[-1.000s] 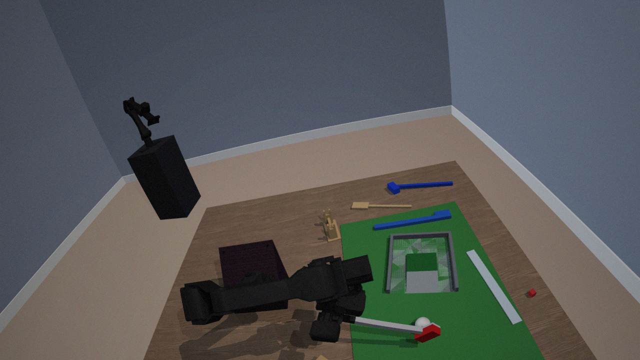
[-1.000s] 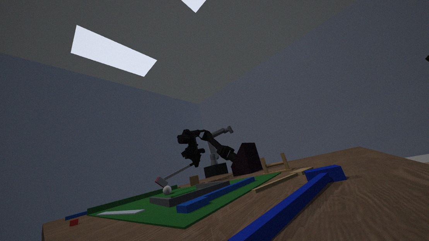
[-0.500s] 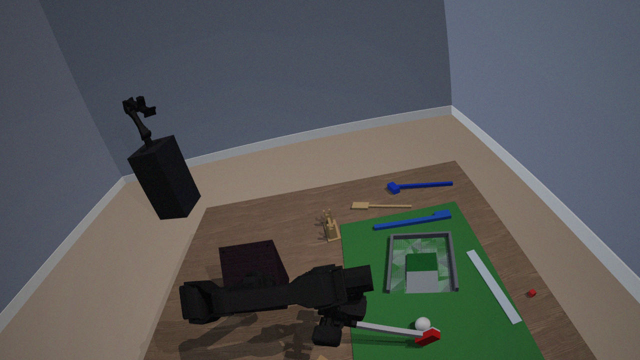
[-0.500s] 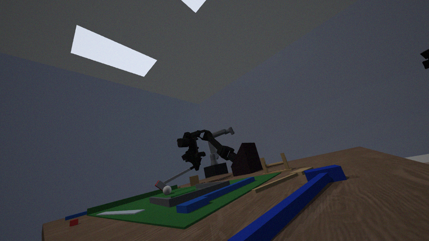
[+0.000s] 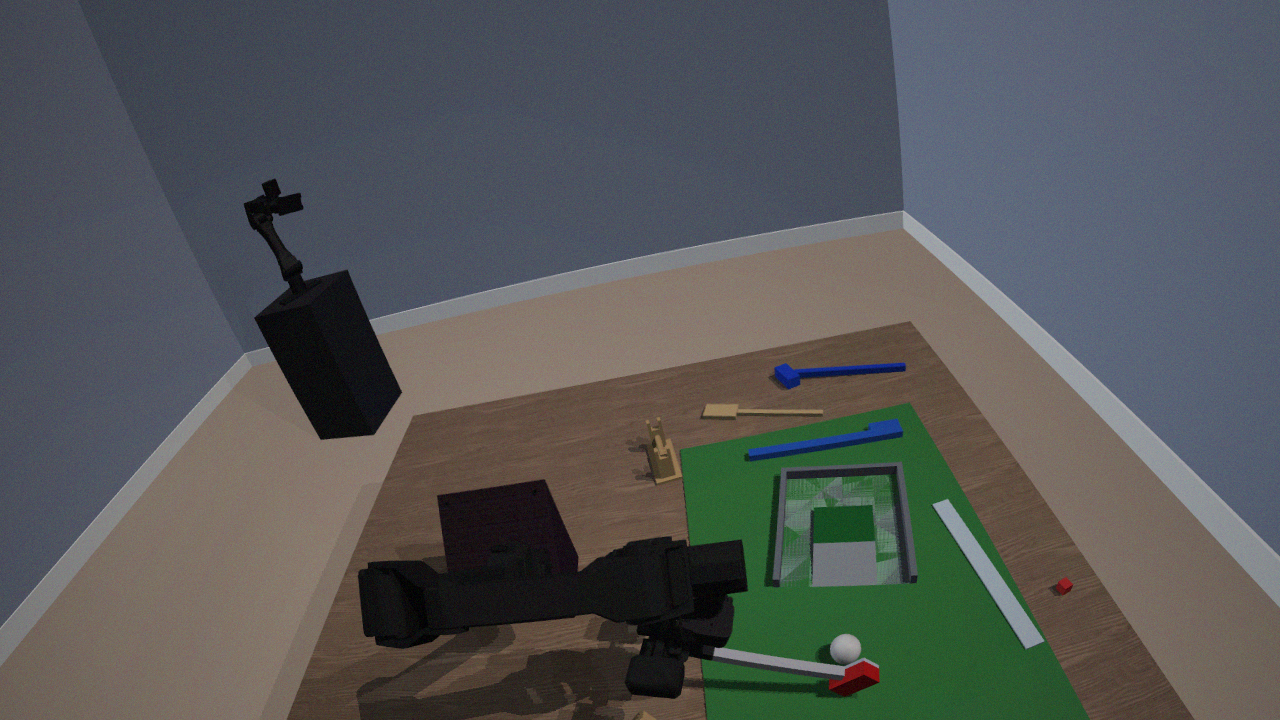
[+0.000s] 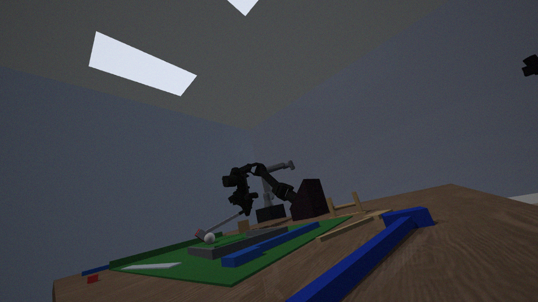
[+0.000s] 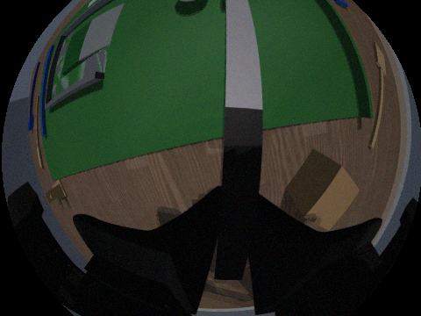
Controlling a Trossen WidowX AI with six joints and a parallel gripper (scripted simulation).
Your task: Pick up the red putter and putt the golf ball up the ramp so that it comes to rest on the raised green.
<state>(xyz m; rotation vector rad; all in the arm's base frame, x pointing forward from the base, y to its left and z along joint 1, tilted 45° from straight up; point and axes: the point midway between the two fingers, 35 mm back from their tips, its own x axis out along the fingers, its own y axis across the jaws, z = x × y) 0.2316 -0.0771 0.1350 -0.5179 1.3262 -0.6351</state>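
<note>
My gripper tip is 12 cm short of the red putter, 1 cm to the left of it and 1 cm above it. The rest, counted from my gripper tip: white strip: 46 cm ahead, 14 cm to the left, 7 cm below; then wooden rack: 48 cm to the left, 7 cm behind, 4 cm below; then white golf ball: 22 cm ahead, 5 cm below, 2 cm to the left.
</note>
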